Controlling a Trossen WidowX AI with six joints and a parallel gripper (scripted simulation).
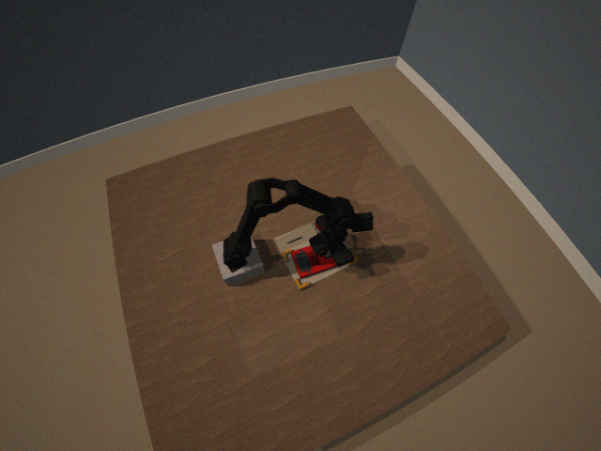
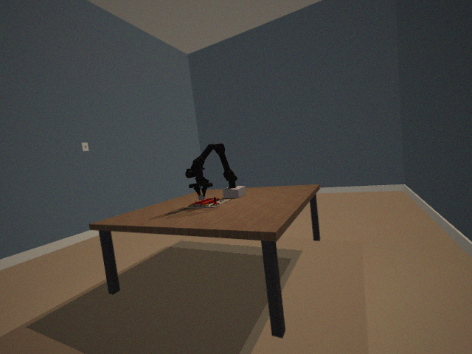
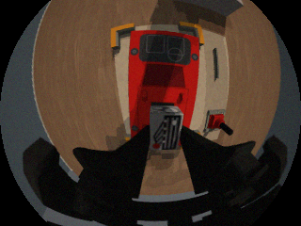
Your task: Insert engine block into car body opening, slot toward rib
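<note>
Now: the grey engine block 1 cm below my gripper tip.
</note>
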